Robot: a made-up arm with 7 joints.
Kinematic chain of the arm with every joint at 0, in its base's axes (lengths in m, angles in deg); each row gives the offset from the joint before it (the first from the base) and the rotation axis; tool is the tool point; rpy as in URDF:
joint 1: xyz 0 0 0.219 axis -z
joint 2: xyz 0 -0.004 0.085 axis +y
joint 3: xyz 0 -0.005 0.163 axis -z
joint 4: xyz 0 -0.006 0.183 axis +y
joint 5: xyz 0 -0.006 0.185 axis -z
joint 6: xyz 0 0 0.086 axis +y
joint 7: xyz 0 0 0.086 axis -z
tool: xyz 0 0 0 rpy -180 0 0
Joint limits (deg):
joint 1: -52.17..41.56
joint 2: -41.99..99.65
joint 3: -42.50..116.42
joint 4: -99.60..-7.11
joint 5: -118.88..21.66
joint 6: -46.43..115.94
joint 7: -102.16..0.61
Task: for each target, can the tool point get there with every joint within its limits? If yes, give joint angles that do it. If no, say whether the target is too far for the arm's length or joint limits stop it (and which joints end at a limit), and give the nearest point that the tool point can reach.
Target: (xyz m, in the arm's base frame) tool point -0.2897 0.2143 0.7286
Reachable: yes | joints -21.52 -28.43 95.96 -79.44 -12.94 44.02 -35.97
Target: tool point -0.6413 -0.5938 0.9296
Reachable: no: too far | nearest point -0.3974 -0.3679 0.7389 | short by 0.383 m
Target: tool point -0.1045 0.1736 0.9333
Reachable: yes | joints -45.05 0.88 103.44 -41.33 -4.74 20.84 -77.51
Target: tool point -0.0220 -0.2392 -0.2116
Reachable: no: joint limits stop it (at a limit: joint 1, joint 2, joint 3, joint 4) | nearest point 0.3069 -0.0429 0.0934 | short by 0.490 m
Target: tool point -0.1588 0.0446 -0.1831
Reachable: no: joint limits stop it (at a limit: joint 1, joint 2, joint 3, joint 4, joint 5) | nearest point -0.0368 0.3115 0.0826 | short by 0.396 m
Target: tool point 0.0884 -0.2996 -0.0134
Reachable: no: joint limits stop it (at a limit: joint 1, joint 2, joint 3, joint 4, joint 6) | nearest point 0.3112 -0.0528 0.0963 | short by 0.350 m
